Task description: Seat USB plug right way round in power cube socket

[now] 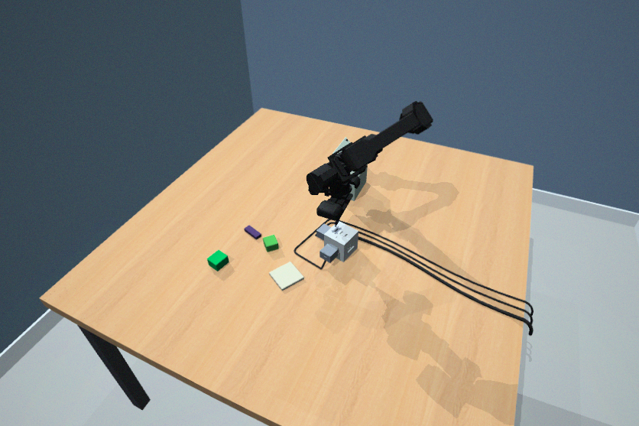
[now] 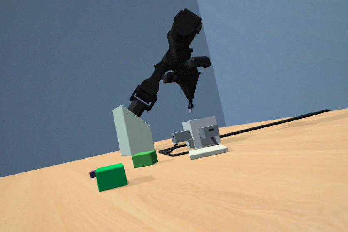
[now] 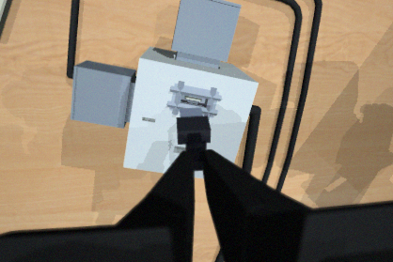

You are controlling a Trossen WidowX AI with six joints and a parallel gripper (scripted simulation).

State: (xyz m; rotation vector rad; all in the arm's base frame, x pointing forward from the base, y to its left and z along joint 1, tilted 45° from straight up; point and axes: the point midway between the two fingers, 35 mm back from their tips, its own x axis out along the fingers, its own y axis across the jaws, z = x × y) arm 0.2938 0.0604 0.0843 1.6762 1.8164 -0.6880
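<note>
My gripper tip is 20 mm above the USB plug. Also, from my gripper tip: cream tile: 170 mm ahead, 130 mm below, 90 mm to the right; purple block: 280 mm to the right, 130 mm below, 70 mm ahead.
</note>
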